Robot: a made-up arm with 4 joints.
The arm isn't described. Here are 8 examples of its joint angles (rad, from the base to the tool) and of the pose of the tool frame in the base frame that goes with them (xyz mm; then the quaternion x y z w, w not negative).
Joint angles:
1: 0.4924 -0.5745 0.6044 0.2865
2: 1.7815 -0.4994 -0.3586 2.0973
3: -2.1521 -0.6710 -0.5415 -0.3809
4: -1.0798 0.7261 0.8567 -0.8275
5: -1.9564 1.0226 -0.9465 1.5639
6: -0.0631 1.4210 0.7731 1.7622
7: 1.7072 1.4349 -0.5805 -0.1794
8: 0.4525 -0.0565 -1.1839 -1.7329
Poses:
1: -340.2 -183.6 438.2 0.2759 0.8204 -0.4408 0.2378
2: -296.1 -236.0 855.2 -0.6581 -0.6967 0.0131 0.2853
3: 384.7 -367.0 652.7 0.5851 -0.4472 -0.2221 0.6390
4: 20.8 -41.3 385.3 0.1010 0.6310 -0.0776 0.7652
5: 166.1 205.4 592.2 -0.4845 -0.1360 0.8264 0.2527
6: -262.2 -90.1 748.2 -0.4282 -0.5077 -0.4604 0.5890
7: -216.9 39.7 972.2 -0.5702 -0.8008 -0.0058 0.1833
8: -233.7 -268.3 335.3 0.0099 0.1994 -0.5385 0.8186
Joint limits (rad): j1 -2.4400..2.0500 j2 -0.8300..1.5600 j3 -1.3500..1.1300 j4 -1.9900..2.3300
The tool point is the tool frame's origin. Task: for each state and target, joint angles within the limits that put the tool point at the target. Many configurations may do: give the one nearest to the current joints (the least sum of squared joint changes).
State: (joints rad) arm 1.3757 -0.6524 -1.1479 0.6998
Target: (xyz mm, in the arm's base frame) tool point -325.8 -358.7 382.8
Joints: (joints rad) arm 1.0542 -0.6949 -1.2792 0.6284
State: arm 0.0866 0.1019 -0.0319 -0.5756
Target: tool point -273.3 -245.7 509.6
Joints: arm 0.3739 -0.1764 0.5090 -1.2347
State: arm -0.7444 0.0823 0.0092 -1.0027
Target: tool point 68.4 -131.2 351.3
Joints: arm -1.0150 -0.0010 0.3272 -1.3871
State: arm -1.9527 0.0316 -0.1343 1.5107
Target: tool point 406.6 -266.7 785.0
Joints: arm -2.1612 -0.5747 -0.6708 0.7424
